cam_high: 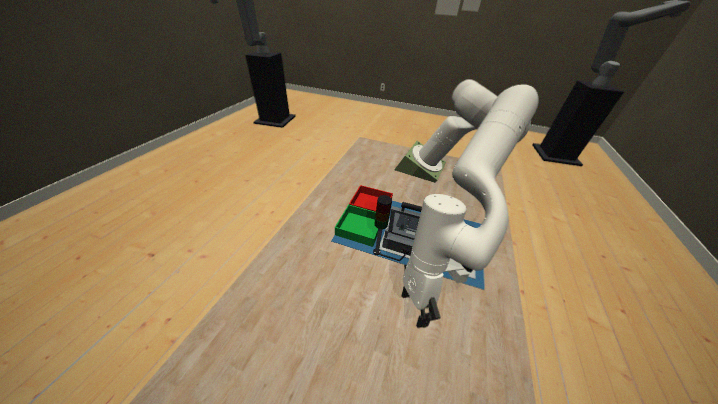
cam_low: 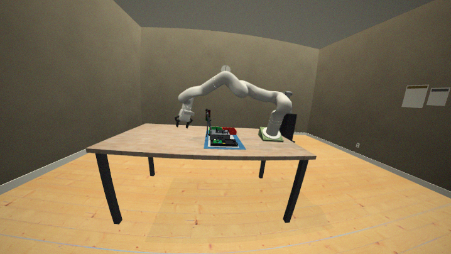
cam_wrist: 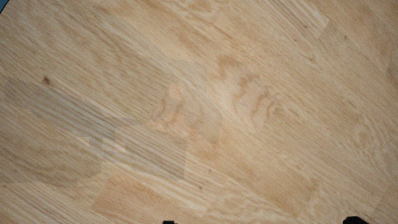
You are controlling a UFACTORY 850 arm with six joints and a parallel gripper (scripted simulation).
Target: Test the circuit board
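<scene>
My hand is 300 mm past the green circuit board, 150 mm to the right of it and 90 mm above it. From my hand the other things lie so: small black part: 420 mm behind, 50 mm to the left, 20 mm below; then green bin: 340 mm behind, 220 mm to the right, 100 mm below; then tester lid: 240 mm behind, 70 mm above, 30 mm to the right.
</scene>
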